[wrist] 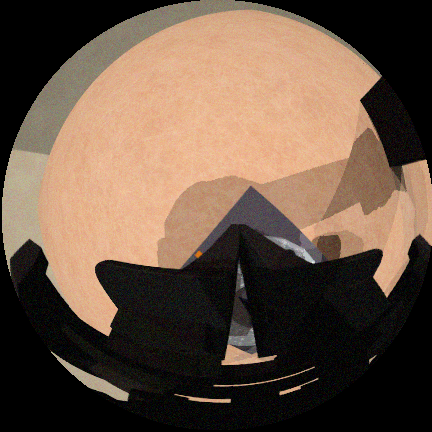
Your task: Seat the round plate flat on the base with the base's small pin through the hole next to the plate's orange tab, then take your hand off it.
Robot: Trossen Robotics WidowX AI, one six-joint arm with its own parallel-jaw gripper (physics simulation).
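Places are measured from the arm's base along level axes (x up, y right, z ahead), in millimetres.
Pixels of known places: gripper, fingertip midpoint: (pixel 237 230).
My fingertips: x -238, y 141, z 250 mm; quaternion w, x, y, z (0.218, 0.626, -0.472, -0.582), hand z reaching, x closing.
For each thing: its top centre in the pictures, then the offset to it from my fingertips. "spot": a spot on its surface instead. Level surfaces: height alone.
- dark purple-grey base, surface spot: (pixel 252 207) spot: dz -17, dx -12, dy -1 mm
- small orange mark, surface spot: (pixel 198 254) spot: dz +32, dx -11, dy +14 mm
- round plate, surface spot: (pixel 292 246) spot: dz -10, dx -3, dy -38 mm
- pale orange-tan round table top, its level: dx -36 mm
The dark purple-grey base (pixel 252 207) lies on the table with one corner pointing up in the wrist view. A small orange mark (pixel 198 254) shows at its left edge. The round plate (pixel 292 246) is pale grey and speckled. A strip of its rim shows right of the fingertips, over the base, and more of it shows through the gap between the fingers. My gripper (pixel 237 230) is shut and empty, its black fingertips in front of the plate and base. The plate's orange tab, its hole and the pin are hidden, and I cannot tell whether the plate lies flat.
The pale orange-tan round table top (pixel 200 110) spreads around the base, with arm shadows across it to the right. A grey floor (pixel 65 80) shows past its edge at the upper left. A black part (pixel 400 122) juts in at the upper right.
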